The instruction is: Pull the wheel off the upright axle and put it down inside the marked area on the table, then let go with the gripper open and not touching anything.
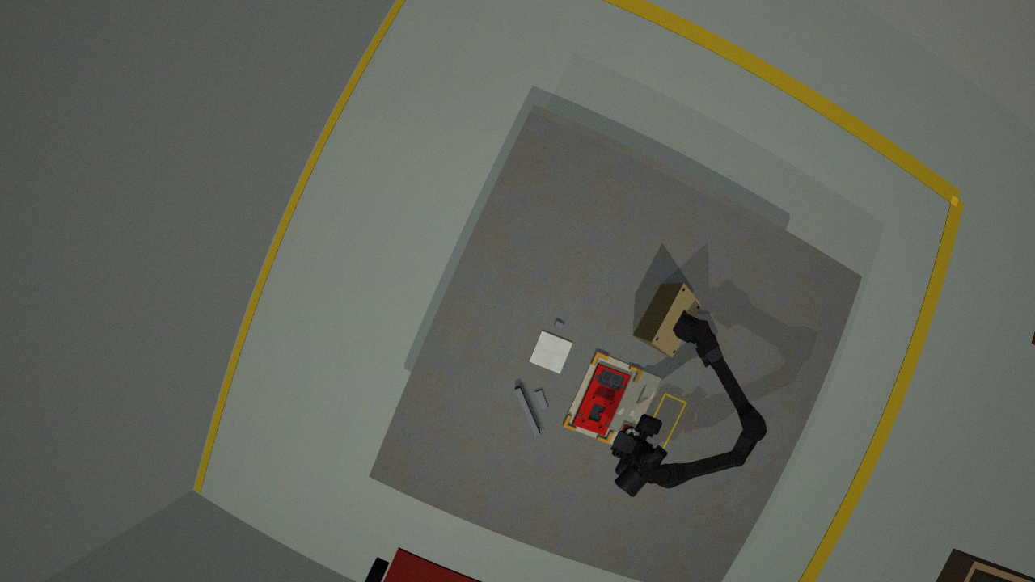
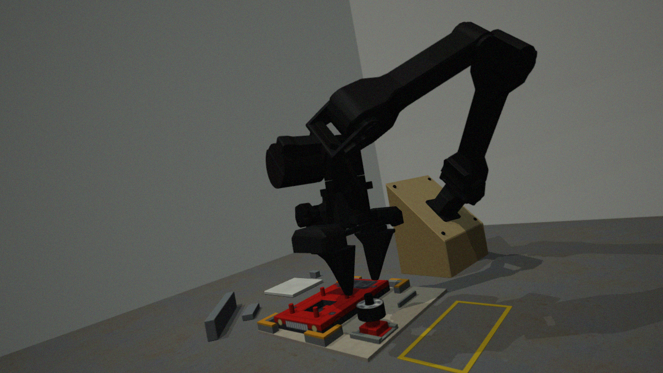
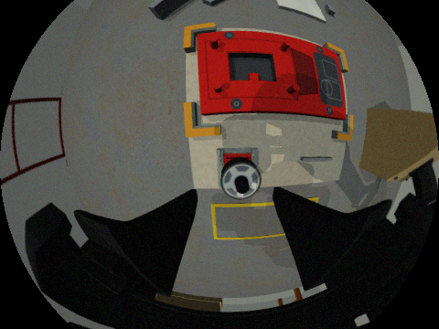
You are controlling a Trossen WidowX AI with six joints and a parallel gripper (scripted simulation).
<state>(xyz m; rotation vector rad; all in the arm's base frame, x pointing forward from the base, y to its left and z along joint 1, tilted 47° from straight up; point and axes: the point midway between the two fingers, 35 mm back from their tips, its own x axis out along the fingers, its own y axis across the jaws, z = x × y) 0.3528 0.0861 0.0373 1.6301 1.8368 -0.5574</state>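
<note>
My gripper tip is now 1 cm past the wheel and 4 cm above it. Also, from my gripper tip: white plate 8 cm behind, 34 cm to the right, 7 cm below.
</note>
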